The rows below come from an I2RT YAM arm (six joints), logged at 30 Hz.
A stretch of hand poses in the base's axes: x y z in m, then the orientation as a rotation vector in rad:
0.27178 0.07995 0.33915 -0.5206 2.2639 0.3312
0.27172 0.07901 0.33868 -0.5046 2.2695 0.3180
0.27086 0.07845 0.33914 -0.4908 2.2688 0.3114
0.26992 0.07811 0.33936 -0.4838 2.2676 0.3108
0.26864 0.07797 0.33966 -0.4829 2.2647 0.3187
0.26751 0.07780 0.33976 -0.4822 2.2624 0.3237
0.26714 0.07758 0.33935 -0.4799 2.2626 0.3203
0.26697 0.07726 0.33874 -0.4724 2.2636 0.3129
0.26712 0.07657 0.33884 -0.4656 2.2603 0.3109
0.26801 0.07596 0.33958 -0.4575 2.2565 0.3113
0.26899 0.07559 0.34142 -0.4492 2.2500 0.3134
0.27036 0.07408 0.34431 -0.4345 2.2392 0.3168
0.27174 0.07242 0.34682 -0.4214 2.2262 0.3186
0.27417 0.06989 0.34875 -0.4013 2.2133 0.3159
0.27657 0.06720 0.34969 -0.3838 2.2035 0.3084
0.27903 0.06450 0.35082 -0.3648 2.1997 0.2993
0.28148 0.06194 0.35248 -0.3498 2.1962 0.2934
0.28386 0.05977 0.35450 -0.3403 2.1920 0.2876
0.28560 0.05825 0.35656 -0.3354 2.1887 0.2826
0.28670 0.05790 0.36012 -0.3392 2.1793 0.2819
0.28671 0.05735 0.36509 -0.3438 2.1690 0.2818
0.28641 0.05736 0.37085 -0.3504 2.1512 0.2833
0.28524 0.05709 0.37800 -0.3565 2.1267 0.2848
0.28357 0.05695 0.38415 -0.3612 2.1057 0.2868
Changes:
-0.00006 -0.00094 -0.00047 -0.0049 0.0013 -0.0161
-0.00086 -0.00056 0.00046 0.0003 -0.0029 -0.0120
-0.00094 -0.00034 0.00022 0.0022 -0.0016 -0.0052
-0.00128 -0.00014 0.00030 0.0064 -0.0009 0.0021
-0.00113 -0.00017 0.00010 0.0042 -0.0010 0.0012
-0.00037 -0.00022 -0.00041 -0.0016 -0.0007 -0.0028
-0.00017 -0.00032 -0.00061 -0.0028 -0.0011 -0.0079
0.00015 -0.00069 0.00010 0.0017 -0.0039 -0.0054
0.00089 -0.00061 0.00074 0.0039 -0.0038 -0.0055
0.00098 -0.00037 0.00184 0.0058 -0.0060 -0.0050
0.00137 -0.00151 0.00289 0.0098 -0.0100 -0.0090
0.00138 -0.00166 0.00251 0.0087 -0.0124 -0.0083
0.00243 -0.00253 0.00193 0.0081 -0.0134 -0.0149
0.00240 -0.00269 0.00094 0.0032 -0.0113 -0.0149
0.00246 -0.00270 0.00113 0.0014 -0.0057 -0.0168
0.00245 -0.00256 0.00166 0.0021 -0.0047 -0.0128
0.00238 -0.00217 0.00202 0.0002 -0.0053 -0.0088
0.00174 -0.00152 0.00206 -0.0011 -0.0042 -0.0053
0.00110 -0.00035 0.00356 -0.0001 -0.0093 0.0028
0.00001 -0.00055 0.00497 0.0001 -0.0100 0.0036
-0.00030 0.00001 0.00576 0.0019 -0.0170 0.0059
-0.00117 -0.00027 0.00715 0.0034 -0.0235 0.0059
-0.00167 -0.00014 0.00615 0.0036 -0.0200 0.0050

